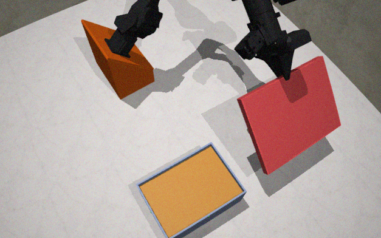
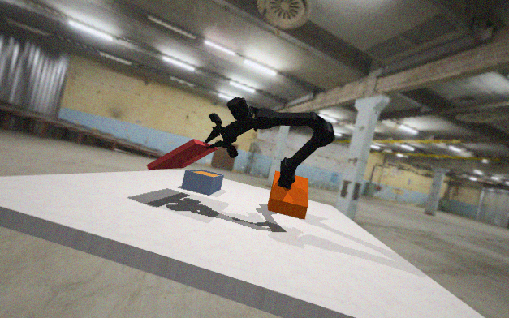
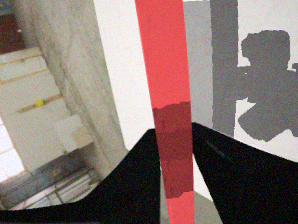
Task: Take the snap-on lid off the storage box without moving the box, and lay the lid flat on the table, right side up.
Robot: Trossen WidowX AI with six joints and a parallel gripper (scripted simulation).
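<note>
The red lid is 7 cm ahead of my gripper tip and 5 cm below it. Round my gripper tip: storage box: 7 cm ahead, 28 cm to the right, 18 cm below.
</note>
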